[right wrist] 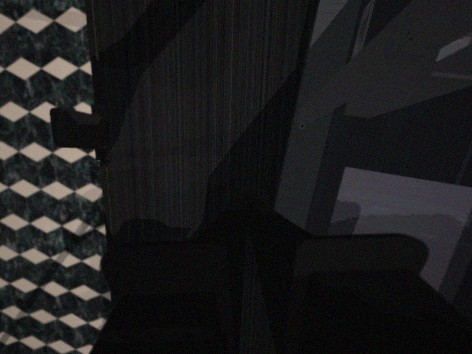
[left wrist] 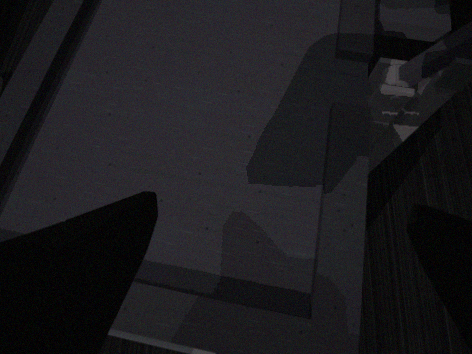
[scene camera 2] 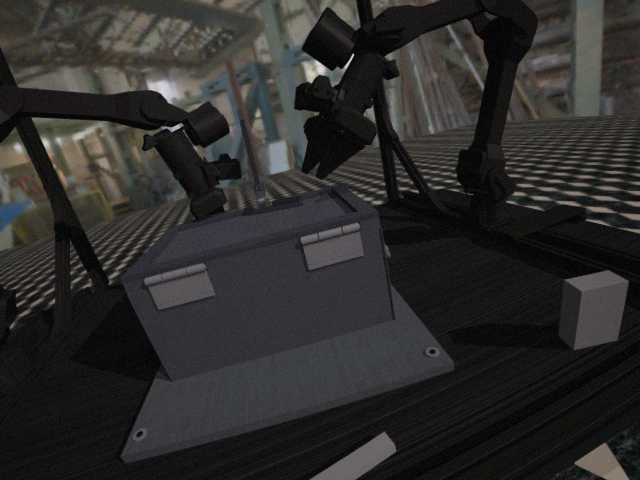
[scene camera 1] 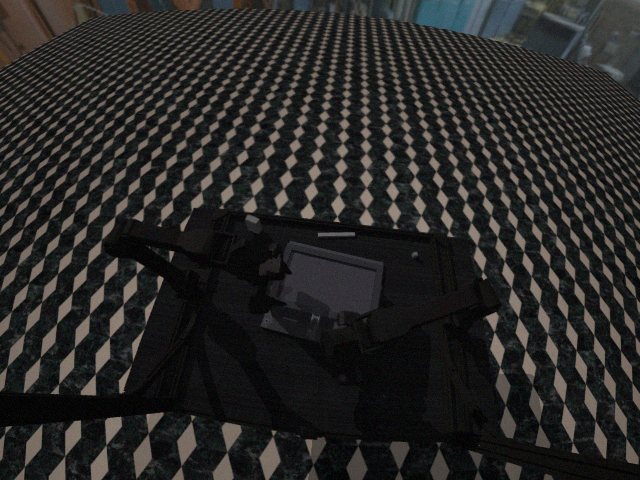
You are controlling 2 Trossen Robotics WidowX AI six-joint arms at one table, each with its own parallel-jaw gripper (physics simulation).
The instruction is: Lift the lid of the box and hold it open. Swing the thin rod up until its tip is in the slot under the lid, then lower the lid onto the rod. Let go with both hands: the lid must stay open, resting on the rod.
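Places are measured from the left arm's base along level axes (x ahead, y left, z up), in metres.
Pixels of known places: left gripper, between the fingertips: [left wrist: 281, 210] [scene camera 2: 310, 175] [scene camera 1: 288, 288]; right gripper, between the fingertips: [right wrist: 245, 199]; left arm's base, origin of its link: [scene camera 2: 489, 221] [scene camera 1: 194, 294]; right arm's base, origin of its link: [scene camera 2: 9, 382] [scene camera 1: 449, 323].
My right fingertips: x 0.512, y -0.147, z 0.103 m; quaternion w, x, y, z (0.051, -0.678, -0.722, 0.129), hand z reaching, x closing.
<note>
Ahead of a thing's pixels: the offset from my right fingertips to its middle. "spot": to the spot under its first point. Level surfaces: height alone.
The dark grey box {dx -0.046, dy +0.221, dz -0.022 m} [scene camera 2: 270, 305] stands on its grey base plate {spot: dx -0.035, dy +0.360, dz -0.110 m} [scene camera 2: 294, 386], with two light hinges facing scene camera 2. Its lid {dx -0.050, dy +0.190, dz +0.036 m} [scene camera 2: 270, 219] [scene camera 1: 337, 281] [left wrist: 182, 105] lies shut on top. A thin rod {dx -0.080, dy +0.044, dz +0.132 m} [scene camera 2: 255, 176] stands nearly upright behind the lid's far edge. My left gripper [scene camera 2: 325, 164] [scene camera 1: 272, 278] is open and empty, hanging above the lid's right part. My right gripper [scene camera 2: 206, 207] [scene camera 1: 320, 319] is shut on nothing, with its tip down at the lid's far left edge. In the right wrist view the fingers are a dark mass against the box side {spot: dx -0.041, dy +0.063, dz -0.110 m} [right wrist: 301, 147].
The box sits on a dark board {dz -0.122 m} [scene camera 2: 485, 295] over a checkered floor [scene camera 1: 366, 119]. A white strip {dx -0.028, dy +0.474, dz -0.117 m} [scene camera 2: 356, 457] [scene camera 1: 336, 234] lies on the board near the base plate. A black stand [scene camera 2: 390, 143] and the left arm's column [scene camera 2: 490, 157] rise behind the box.
</note>
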